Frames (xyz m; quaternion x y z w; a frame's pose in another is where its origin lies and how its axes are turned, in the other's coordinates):
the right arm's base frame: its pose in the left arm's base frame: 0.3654 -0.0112 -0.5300 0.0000 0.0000 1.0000 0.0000
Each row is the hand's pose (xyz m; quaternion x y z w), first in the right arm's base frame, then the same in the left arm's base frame.
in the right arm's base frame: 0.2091 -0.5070 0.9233 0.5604 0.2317 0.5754 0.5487
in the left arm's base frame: 0.1563 0.4958 0.3933 0.2317 -0.5604 -0.5487 0.5754
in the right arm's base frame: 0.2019 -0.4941 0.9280 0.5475 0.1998 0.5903 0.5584
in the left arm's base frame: 0.1635 0.4829 0.3980 0.1998 -0.5475 -0.5584 0.5903
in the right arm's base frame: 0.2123 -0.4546 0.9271 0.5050 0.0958 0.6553 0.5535
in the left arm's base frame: 0.1531 0.4434 0.3971 0.0958 -0.5050 -0.5535 0.6553
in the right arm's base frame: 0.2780 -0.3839 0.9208 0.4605 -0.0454 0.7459 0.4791
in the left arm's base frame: 0.0874 0.3727 0.3908 -0.0454 -0.4605 -0.4791 0.7459
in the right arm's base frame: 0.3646 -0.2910 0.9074 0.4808 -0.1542 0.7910 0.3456
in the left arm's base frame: 0.0008 0.2798 0.3774 -0.1542 -0.4808 -0.3456 0.7910
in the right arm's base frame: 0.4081 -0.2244 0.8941 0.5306 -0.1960 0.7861 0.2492
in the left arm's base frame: -0.0427 0.2132 0.3641 -0.1960 -0.5306 -0.2492 0.7861
